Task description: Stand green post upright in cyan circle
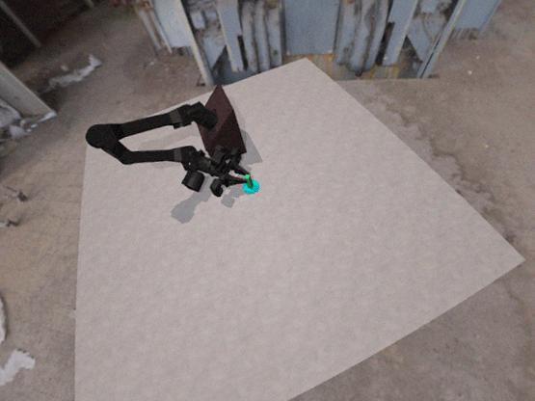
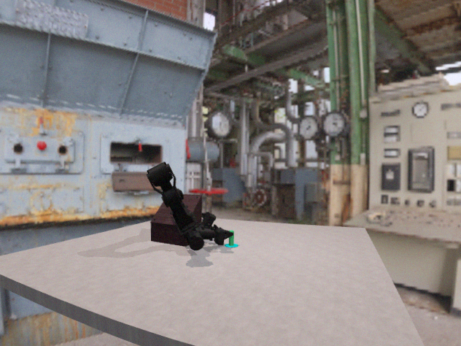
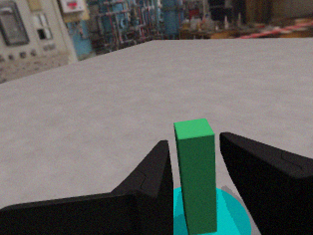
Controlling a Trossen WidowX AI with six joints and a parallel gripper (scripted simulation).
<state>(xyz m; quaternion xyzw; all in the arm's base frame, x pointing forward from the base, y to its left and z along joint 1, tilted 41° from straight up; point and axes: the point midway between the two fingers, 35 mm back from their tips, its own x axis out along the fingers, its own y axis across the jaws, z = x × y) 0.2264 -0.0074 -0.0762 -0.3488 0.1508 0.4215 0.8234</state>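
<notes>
The green post is 2 cm below my gripper tip. Round my gripper tip: cyan circle 5 cm below.
</notes>
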